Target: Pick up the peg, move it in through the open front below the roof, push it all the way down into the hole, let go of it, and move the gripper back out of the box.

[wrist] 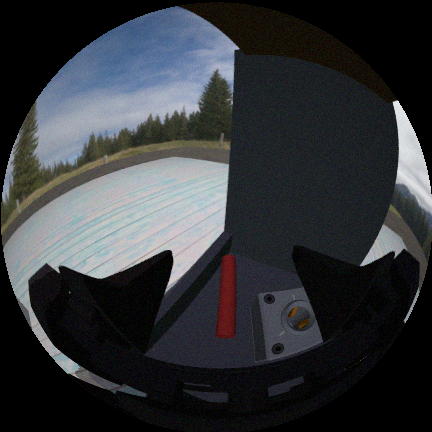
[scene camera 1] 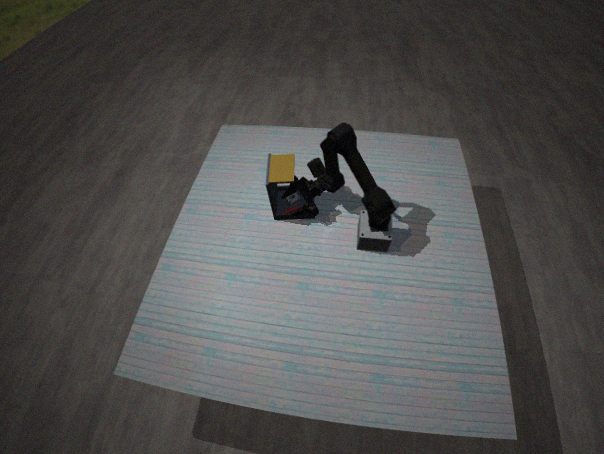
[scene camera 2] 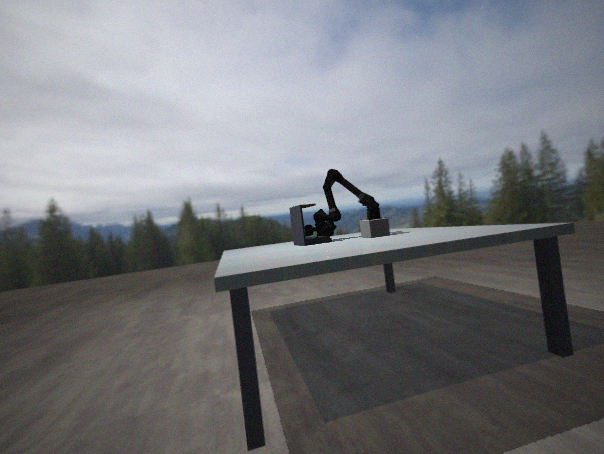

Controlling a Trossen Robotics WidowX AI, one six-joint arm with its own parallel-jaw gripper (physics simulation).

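Where they show: gripper, fingertip midpoint: (wrist: 234, 255) (scene camera 1: 286, 206) (scene camera 2: 310, 235); arm's base, origin of the base link: (scene camera 1: 378, 223) (scene camera 2: 374, 218).
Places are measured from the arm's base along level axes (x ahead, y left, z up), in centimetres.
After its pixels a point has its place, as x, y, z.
Observation:
The red peg (scene camera 1: 291, 210) @(33.4, -11.8, -8.0) (wrist: 227, 297) @(33.5, -12.2, -7.7) lies on its side on the dark floor of the box (scene camera 1: 275, 205) @(39.7, -12.0, -4.7) (scene camera 2: 297, 226) @(40.8, -15.3, 1.0) (wrist: 310, 150) @(39.8, -14.7, 2.8), beside the grey hole block. In the wrist view the grey block (wrist: 265, 325) @(31.8, -15.5, -6.1) with the round hole (wrist: 299, 316) @(33.9, -18.1, -7.2) sits to the right of the peg. Orange pieces show inside the hole. The yellow roof (scene camera 1: 282, 168) @(35.1, -16.0, 12.6) (scene camera 2: 309, 205) @(34.3, -9.8, 11.8) stands over the box's rear part. My gripper (wrist: 234, 255) @(35.1, -11.5, -4.7) is open and empty, its fingers wide on either side of the peg, low at the box's front. The fingertips are too dark to make out in the scene views.
A low dark side wall (wrist: 192, 300) @(32.3, -9.7, -9.0) runs along the left of the box floor in the wrist view. The box's tall back wall rises beyond the peg. The arm's grey base block (scene camera 1: 374, 239) @(1.9, 6.0, -1.3) (scene camera 2: 374, 228) @(4.8, 5.8, -5.0) stands on the table (scene camera 1: 310, 325) @(24.7, 34.6, -9.9) (scene camera 2: 400, 245) @(28.6, 54.0, -9.9) to the right of the box.

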